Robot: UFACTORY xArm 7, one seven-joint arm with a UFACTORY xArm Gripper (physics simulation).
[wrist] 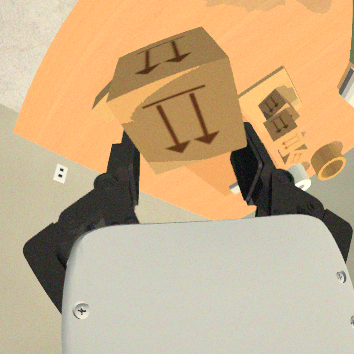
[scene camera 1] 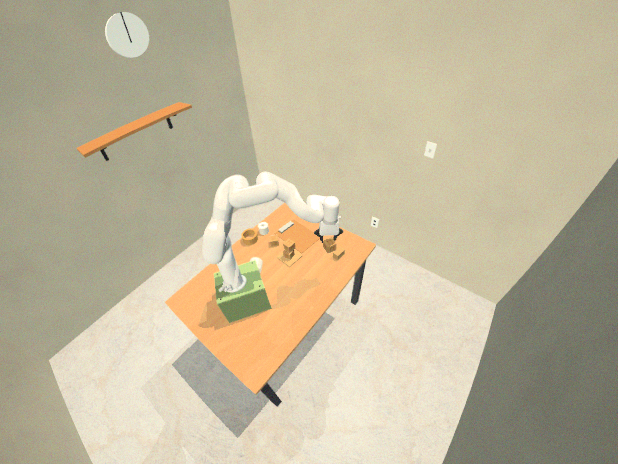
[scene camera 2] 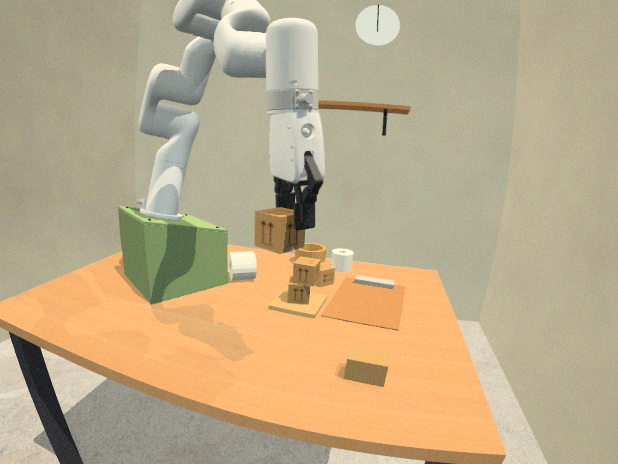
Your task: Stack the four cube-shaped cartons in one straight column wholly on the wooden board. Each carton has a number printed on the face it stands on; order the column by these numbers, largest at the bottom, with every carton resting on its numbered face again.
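Places are measured from the arm's base along level axes (x left, y back, z up), in millimetres.
Pixels of known places: gripper, fingertip midpoint: (wrist: 186, 139) (scene camera 1: 328, 240) (scene camera 2: 294, 222); arm's base, origin of the base link: (scene camera 1: 235, 283) (scene camera 2: 160, 215).
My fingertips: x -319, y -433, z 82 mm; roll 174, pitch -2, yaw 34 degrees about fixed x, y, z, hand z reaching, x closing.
Ahead of a thing's pixels: the offset from my fingertips to its top centre. "spot": to the spot under its first point.
My gripper (scene camera 1: 328, 240) (scene camera 2: 295, 212) (wrist: 186, 139) is shut on a carton @[dx -20, dy +20, dz +20 mm] (scene camera 1: 329, 245) (scene camera 2: 270, 231) (wrist: 185, 115), held high above the table, well away from the board; its printed arrows point up in scene camera 2. The wooden board @[dx +270, dy +15, dz -266 mm] (scene camera 1: 291, 262) (scene camera 2: 311, 308) (wrist: 272, 80) bears a small lower carton @[dx +273, dy +16, dz -212 mm] (scene camera 2: 298, 294) (wrist: 271, 102) with a larger upper carton @[dx +273, dy +0, dz -158 mm] (scene camera 1: 289, 245) (scene camera 2: 306, 271) (wrist: 280, 124) on top, a little offset. A fourth carton @[dx +426, dy -35, dz -224 mm] (scene camera 1: 273, 242) (scene camera 2: 326, 275) (wrist: 291, 142) lies on the table behind the board, its arrows sideways. Numbers are hidden.
A plain block @[dx -5, dy -144, dz -230 mm] (scene camera 1: 339, 255) (scene camera 2: 366, 372) lies near the held carton in scene camera 1. An orange mat @[dx +328, dy -171, dz -259 mm] (scene camera 1: 298, 235) (scene camera 2: 367, 307), a grey bar @[spot: dx +431, dy -189, dz -260 mm] (scene camera 1: 286, 227) (scene camera 2: 374, 282), a round bowl @[dx +600, dy +18, dz -221 mm] (scene camera 1: 249, 236) (wrist: 330, 162), a white roll @[dx +563, dy -94, dz -216 mm] (scene camera 2: 342, 260) and a white cylinder @[dx +397, dy +206, dz -194 mm] (scene camera 2: 243, 266) are on the table.
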